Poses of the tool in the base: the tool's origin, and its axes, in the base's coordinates. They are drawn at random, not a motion.
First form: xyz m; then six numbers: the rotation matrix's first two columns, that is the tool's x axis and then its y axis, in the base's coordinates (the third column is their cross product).
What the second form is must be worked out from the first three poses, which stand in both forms.
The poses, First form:
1: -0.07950, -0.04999, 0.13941, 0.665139, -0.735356, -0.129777, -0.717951, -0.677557, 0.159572
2: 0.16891, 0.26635, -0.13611, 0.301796, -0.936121, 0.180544, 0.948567, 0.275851, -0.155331
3: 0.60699, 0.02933, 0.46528, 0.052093, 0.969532, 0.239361, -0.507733, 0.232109, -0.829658
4: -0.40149, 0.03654, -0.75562, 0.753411, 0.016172, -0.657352, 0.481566, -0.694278, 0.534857
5: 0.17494, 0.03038, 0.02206, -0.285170, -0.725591, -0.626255, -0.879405, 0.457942, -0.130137
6: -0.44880, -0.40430, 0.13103, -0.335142, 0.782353, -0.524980, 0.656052, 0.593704, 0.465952
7: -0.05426, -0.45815, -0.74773, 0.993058, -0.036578, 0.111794, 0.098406, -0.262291, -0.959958
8: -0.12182, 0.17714, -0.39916, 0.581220, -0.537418, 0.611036, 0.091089, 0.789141, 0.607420
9: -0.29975, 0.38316, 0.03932, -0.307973, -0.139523, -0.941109, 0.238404, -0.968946, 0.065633
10: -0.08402, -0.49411, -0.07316, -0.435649, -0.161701, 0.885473, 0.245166, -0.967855, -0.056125
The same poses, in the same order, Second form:
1: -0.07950, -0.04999, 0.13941, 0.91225, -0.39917, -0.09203, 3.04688
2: 0.16891, 0.26635, -0.13611, -0.19419, -0.04417, -0.97997, 1.29279
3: 0.60699, 0.02933, 0.46528, -0.37779, -0.55275, 0.74280, 1.67672
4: -0.40149, 0.03654, -0.75562, 0.92625, 0.15478, -0.34365, 2.39774
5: 0.17494, 0.03038, 0.02206, -0.53405, 0.83577, 0.12760, 2.49469
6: -0.44880, -0.40430, 0.13103, 0.47627, 0.87448, 0.09195, 2.38450
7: -0.05426, -0.45815, -0.74773, -0.99725, -0.02454, -0.06996, 1.83698
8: -0.12182, 0.17714, -0.39916, 0.50351, -0.79003, -0.34976, 1.11632
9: -0.29975, 0.38316, 0.03932, 0.58046, 0.04318, -0.81314, 2.90706
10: -0.08402, -0.49411, -0.07316, -0.52120, -0.04062, -0.85246, 2.90063
